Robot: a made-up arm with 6 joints.
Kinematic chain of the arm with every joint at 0, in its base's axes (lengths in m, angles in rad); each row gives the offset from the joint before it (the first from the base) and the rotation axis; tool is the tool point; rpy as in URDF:
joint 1: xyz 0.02 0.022 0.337 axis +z
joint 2: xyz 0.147 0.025 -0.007 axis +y
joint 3: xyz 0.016 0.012 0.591 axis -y
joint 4: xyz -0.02 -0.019 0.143 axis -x
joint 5: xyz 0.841 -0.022 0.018 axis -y
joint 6: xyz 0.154 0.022 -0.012 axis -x
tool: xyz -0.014 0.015 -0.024 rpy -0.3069 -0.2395 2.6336
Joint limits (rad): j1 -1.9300..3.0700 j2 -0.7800..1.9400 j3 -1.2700..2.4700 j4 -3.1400..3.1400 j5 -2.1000..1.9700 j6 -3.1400..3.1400
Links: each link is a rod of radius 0.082 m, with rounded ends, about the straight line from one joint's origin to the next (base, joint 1, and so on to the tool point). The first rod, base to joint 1, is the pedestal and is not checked.
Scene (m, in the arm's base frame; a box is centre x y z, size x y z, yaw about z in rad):
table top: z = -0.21
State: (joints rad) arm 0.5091 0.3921 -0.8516 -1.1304 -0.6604 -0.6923
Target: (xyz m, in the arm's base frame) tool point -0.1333 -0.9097 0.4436
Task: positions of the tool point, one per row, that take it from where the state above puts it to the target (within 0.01 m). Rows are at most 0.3 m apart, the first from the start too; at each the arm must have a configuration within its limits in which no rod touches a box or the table.
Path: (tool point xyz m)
1: 0.8132 0.3031 0.0851
2: 0.8854 0.0589 0.1304
3: 0.8792 -0.2018 0.1781
4: 0.7919 -0.4528 0.2279
5: 0.6296 -0.6688 0.2796
6: 0.4065 -0.8269 0.3330
7: 0.1437 -0.9103 0.3878
8: -0.1333 -0.9097 0.4436

